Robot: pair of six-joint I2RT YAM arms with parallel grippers.
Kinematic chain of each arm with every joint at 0, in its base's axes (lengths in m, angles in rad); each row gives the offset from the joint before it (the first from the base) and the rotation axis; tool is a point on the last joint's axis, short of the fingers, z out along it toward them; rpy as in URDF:
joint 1: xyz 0 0 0.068 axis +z
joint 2: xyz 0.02 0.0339 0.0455 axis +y
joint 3: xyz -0.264 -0.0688 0 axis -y
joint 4: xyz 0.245 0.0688 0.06 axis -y
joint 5: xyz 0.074 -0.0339 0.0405 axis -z
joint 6: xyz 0.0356 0 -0.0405 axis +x
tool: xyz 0 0 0 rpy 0 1.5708 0
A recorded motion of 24 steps. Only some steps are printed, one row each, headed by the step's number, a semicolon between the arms.
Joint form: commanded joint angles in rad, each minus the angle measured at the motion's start. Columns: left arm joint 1, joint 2, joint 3, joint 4, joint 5, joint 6; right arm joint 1, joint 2, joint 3, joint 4, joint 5, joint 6.
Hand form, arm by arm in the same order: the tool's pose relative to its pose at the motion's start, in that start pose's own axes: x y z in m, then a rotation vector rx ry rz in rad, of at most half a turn. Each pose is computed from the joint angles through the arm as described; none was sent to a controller.
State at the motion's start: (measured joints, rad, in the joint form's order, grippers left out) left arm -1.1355 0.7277 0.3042 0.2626 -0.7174 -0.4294; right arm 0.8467 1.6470 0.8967 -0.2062 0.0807 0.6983
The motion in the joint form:
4: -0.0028 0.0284 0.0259 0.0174 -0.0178 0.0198; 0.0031 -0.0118 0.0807 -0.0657 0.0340 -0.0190
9: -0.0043 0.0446 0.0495 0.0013 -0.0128 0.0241; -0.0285 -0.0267 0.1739 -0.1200 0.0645 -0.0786
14: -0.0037 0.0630 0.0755 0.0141 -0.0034 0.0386; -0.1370 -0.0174 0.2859 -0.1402 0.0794 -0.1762
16: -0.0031 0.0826 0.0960 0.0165 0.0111 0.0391; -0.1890 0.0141 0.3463 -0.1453 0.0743 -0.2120
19: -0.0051 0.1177 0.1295 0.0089 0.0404 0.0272; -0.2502 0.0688 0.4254 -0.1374 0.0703 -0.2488
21: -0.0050 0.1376 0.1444 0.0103 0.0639 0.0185; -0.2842 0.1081 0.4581 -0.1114 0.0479 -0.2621
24: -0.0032 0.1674 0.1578 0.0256 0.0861 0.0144; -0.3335 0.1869 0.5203 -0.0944 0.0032 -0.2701
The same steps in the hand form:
4: -0.0055 -0.0052 0.0028 -0.0091 -0.0166 0.0102; -0.0169 0.0126 -0.0131 0.0077 -0.0412 -0.0189
9: -0.0087 -0.0090 0.0045 -0.0058 -0.0081 0.0205; -0.0448 0.0186 -0.0304 0.0172 -0.1114 -0.0470
14: -0.0151 -0.0142 0.0067 0.0084 -0.0186 0.0215; -0.0923 0.0048 -0.0456 0.0514 -0.2179 -0.0513
16: -0.0183 -0.0184 0.0091 0.0221 -0.0154 0.0199; -0.1141 -0.0035 -0.0462 0.0694 -0.2494 -0.0459
19: -0.0216 -0.0255 0.0131 0.0482 0.0034 0.0145; -0.1415 -0.0147 -0.0428 0.0920 -0.2914 -0.0348
21: -0.0225 -0.0293 0.0156 0.0684 0.0156 0.0083; -0.1548 -0.0226 -0.0358 0.0859 -0.3076 -0.0245
24: -0.0224 -0.0335 0.0196 0.0867 0.0249 0.0048; -0.1735 -0.0362 -0.0192 0.0766 -0.3026 -0.0010

